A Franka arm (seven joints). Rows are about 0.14 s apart.
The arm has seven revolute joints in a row. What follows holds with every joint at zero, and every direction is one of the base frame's.
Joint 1 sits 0.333 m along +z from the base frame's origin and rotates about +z.
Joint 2 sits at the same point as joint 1 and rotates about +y.
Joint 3 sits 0.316 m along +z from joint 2 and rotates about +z.
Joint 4 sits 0.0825 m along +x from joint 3 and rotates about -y.
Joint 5 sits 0.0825 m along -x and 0.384 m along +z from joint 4 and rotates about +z.
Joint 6 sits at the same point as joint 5 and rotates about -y.
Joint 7 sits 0.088 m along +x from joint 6 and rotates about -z.
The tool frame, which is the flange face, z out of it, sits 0.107 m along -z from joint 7; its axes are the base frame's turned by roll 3.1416, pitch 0 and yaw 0 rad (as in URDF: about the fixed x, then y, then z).
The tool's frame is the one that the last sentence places.
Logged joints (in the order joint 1, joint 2, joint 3, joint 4, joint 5, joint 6, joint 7), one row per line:
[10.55 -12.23 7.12 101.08 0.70 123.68 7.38]
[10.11 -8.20 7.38 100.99 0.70 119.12 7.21]
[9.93 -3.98 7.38 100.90 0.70 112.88 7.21]
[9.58 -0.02 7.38 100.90 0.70 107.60 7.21]
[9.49 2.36 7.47 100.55 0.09 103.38 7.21]
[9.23 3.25 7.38 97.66 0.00 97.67 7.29]
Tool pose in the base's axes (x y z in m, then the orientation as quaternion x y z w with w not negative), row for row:
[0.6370 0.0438 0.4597 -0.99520 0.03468 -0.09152 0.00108]
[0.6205 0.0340 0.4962 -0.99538 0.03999 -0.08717 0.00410]
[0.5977 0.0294 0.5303 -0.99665 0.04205 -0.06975 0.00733]
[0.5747 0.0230 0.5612 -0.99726 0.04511 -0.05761 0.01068]
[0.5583 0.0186 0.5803 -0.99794 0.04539 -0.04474 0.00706]
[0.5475 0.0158 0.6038 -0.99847 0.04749 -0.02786 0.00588]
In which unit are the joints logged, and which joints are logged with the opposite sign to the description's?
The joints are logged in degrees. Opposite sign: joint 2, joint 3, joint 4.
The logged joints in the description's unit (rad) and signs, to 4 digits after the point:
[0.1841 0.2135 -0.1243 -1.7642 0.0122 2.1586 0.1288]
[0.1765 0.1431 -0.1288 -1.7626 0.0122 2.0790 0.1258]
[0.1733 0.0695 -0.1288 -1.7610 0.0122 1.9701 0.1258]
[0.1672 0.0003 -0.1288 -1.7610 0.0122 1.8780 0.1258]
[0.1656 -0.0412 -0.1304 -1.7549 0.0016 1.8043 0.1258]
[0.1611 -0.0567 -0.1288 -1.7045 0.0000 1.7047 0.1272]

